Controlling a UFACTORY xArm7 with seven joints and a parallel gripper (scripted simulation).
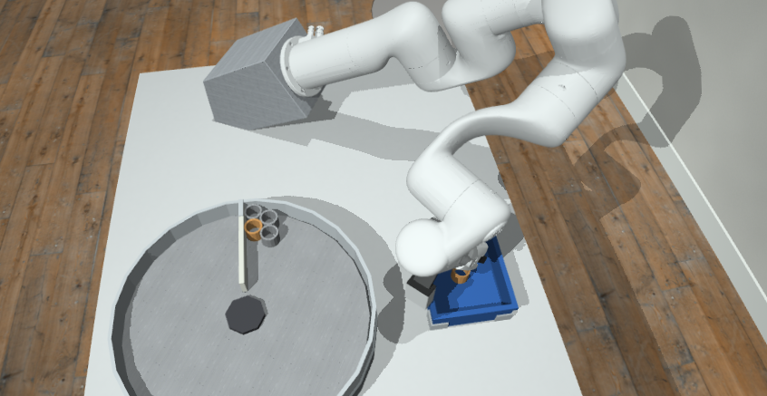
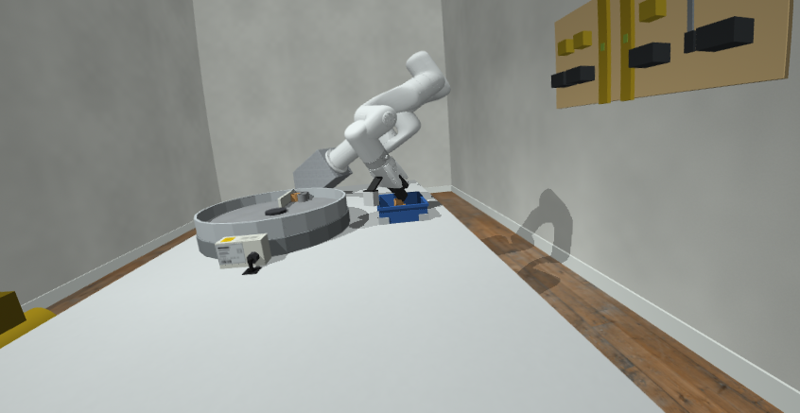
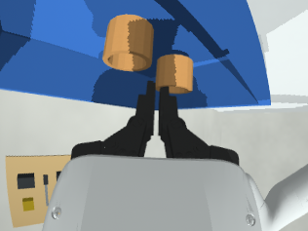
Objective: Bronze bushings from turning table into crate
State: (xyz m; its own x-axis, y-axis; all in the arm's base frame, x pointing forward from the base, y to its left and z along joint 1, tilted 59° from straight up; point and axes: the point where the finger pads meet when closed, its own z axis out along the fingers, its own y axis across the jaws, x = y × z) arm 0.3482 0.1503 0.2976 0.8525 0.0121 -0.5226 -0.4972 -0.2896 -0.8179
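My gripper is now 40 mm short of the blue crate and 30 mm above it. Also, from my hand: turning table: 160 mm ahead, 360 mm to the right.
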